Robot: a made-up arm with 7 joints.
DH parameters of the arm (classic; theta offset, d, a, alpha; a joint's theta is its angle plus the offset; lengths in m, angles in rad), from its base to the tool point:
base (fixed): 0 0.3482 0.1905 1.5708
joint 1: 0 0.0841 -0.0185 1.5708
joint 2: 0 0.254 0.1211 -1.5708
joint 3: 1.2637 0 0.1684 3.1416
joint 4: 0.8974 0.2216 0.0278 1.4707
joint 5: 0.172 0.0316 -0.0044 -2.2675
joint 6: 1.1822 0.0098 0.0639 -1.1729
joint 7: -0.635 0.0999 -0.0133 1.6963
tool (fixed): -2.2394 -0.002 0 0
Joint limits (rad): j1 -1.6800..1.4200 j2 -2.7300..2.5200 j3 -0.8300..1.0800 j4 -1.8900..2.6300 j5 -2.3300..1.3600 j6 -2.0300..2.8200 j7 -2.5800..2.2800
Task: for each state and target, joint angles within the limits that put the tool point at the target. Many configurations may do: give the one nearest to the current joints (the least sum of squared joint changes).
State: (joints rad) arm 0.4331 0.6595 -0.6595 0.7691 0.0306 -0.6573 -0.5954
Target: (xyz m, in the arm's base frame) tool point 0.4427 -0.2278 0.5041
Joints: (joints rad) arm 1.3395 1.2341 -0.4668 0.6401 0.0180 -0.6111 -0.5759
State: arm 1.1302 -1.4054 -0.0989 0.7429 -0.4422 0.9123 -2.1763
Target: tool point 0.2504 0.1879 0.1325
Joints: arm 1.4200 -1.0752 -0.3441 0.6671 -0.6057 0.9157 -2.1936
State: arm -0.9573 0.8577 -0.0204 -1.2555 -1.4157 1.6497 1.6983
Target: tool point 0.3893 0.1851 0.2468
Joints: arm -0.4392 0.3318 -0.0002 -1.1756 -1.4336 1.6431 1.7289
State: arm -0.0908 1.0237 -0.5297 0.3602 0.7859 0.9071 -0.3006
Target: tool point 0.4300 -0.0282 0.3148
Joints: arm 0.1379 0.5960 -0.4780 0.3944 0.5066 1.1381 -0.2704
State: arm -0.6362 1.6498 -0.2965 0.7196 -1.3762 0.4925 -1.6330
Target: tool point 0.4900 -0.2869 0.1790
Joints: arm -0.0827 1.5879 -0.3223 0.7184 -1.4378 0.7254 -1.6128
